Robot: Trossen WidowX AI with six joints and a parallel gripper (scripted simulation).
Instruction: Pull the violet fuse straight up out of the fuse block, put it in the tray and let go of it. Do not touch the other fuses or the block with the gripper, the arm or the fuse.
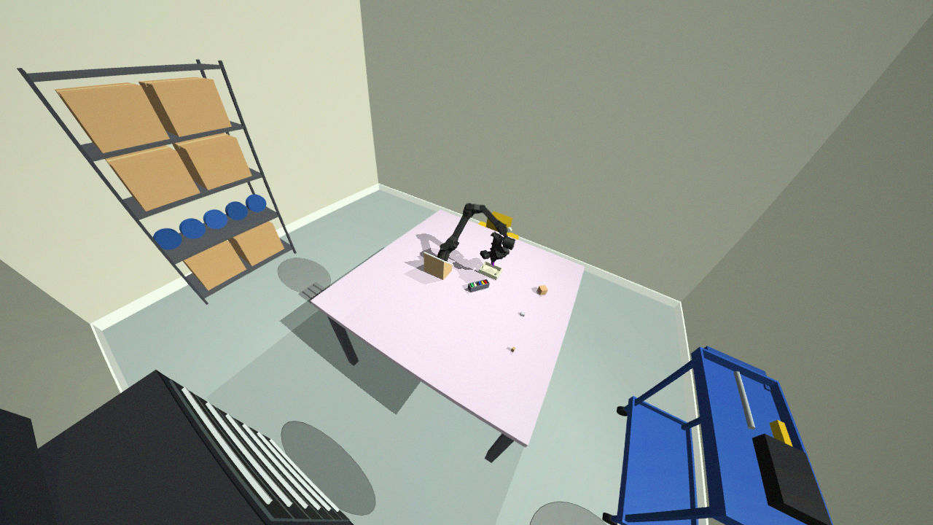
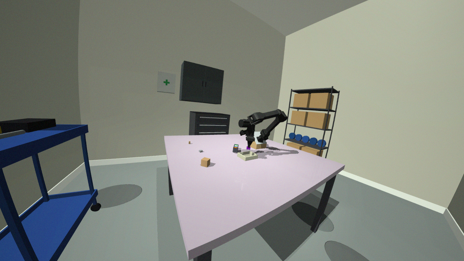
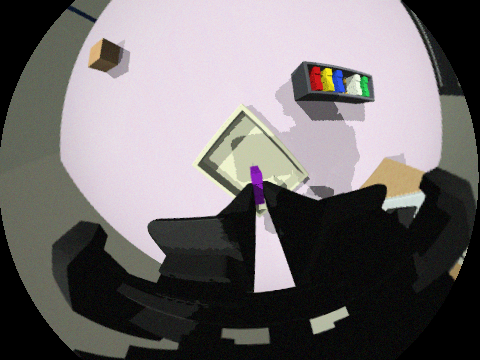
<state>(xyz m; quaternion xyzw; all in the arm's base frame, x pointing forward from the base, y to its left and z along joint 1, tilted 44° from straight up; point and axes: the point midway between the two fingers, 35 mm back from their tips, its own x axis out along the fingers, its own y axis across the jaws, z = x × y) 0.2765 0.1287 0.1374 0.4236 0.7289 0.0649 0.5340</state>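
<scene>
Right now my gripper tip is 1 cm above the violet fuse. Round my gripper tip: grey piece 32 cm ahead, 20 cm to the right, 8 cm below; tray 8 cm below; tan cube 35 cm ahead, 6 cm below, 4 cm to the left.
</scene>
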